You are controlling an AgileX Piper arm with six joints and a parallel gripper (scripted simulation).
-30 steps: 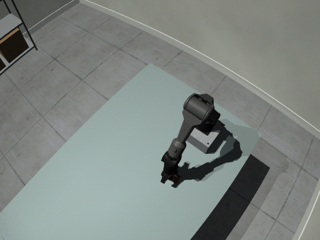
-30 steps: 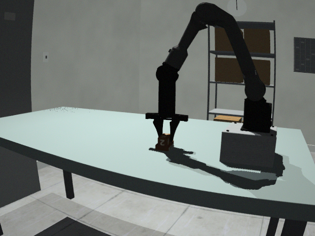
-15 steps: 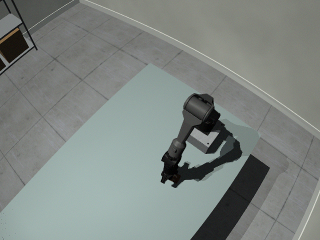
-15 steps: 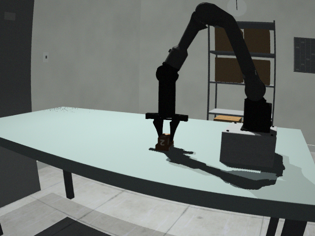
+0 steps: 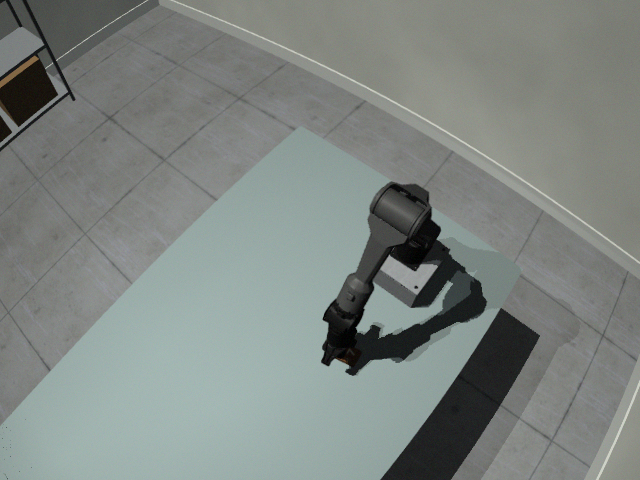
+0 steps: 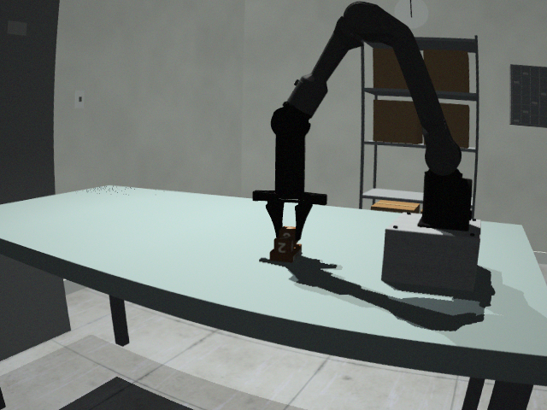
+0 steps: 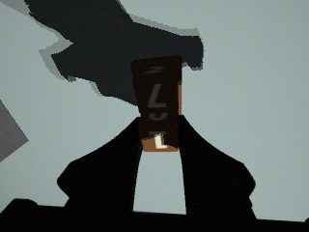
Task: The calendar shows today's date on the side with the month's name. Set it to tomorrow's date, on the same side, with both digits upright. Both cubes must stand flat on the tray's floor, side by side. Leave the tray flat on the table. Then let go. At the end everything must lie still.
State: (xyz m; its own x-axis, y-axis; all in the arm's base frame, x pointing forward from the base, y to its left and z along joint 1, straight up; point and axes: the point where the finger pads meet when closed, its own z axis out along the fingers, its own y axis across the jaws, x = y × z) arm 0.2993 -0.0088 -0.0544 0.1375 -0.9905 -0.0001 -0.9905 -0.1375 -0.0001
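Now: hand 3 cm to the right of the brown cube and 1 cm above it. Round my hand: brown tray 3 cm below, 2 cm to the left.
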